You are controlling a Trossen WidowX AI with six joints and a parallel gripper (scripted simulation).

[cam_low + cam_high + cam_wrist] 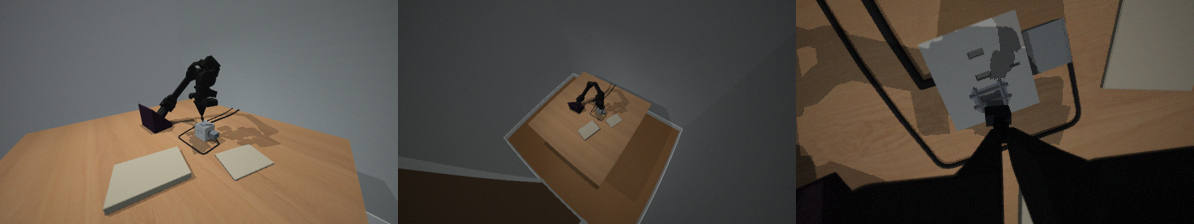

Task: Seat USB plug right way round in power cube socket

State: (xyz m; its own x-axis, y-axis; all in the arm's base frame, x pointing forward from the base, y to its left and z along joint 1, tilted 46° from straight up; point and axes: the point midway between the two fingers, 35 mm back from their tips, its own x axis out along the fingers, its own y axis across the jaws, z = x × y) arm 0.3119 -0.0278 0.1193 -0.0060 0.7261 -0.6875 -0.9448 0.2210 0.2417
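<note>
My gripper tip is now 2 cm above the black USB plug. From my gripper tip the other things lie so: thick beige slab 2 cm ahead, 29 cm to the right, 12 cm below; thin beige plate 23 cm ahead, 13 cm below.
</note>
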